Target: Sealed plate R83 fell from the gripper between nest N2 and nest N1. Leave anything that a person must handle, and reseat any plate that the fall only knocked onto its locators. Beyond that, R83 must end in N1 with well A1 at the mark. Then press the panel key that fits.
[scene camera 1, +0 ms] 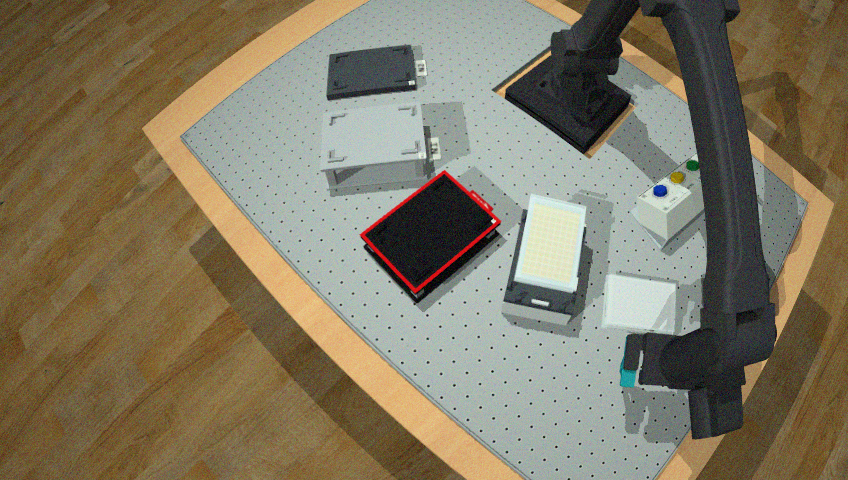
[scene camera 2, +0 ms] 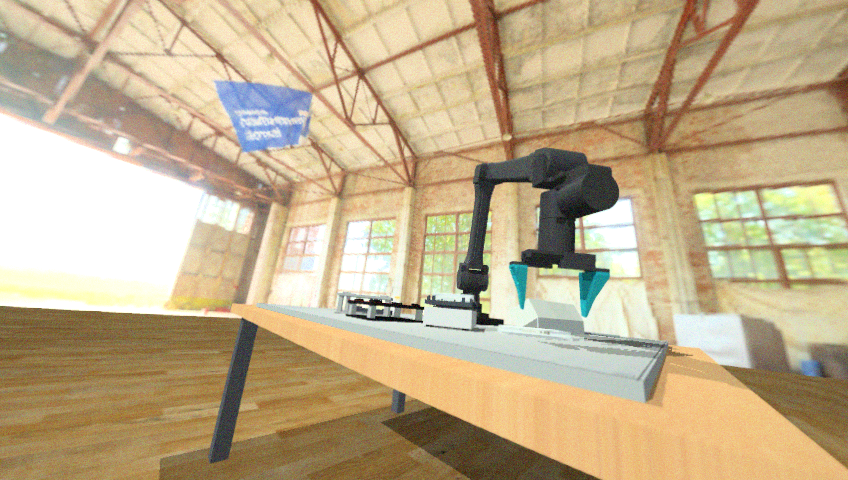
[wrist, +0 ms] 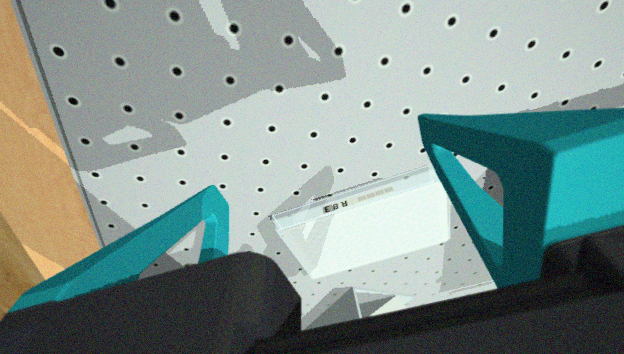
My gripper is open, holding nothing. Also in view: a well plate R83. Further things: a black plate with red rim.
My gripper also shows in scene camera 1 and in the wrist view.
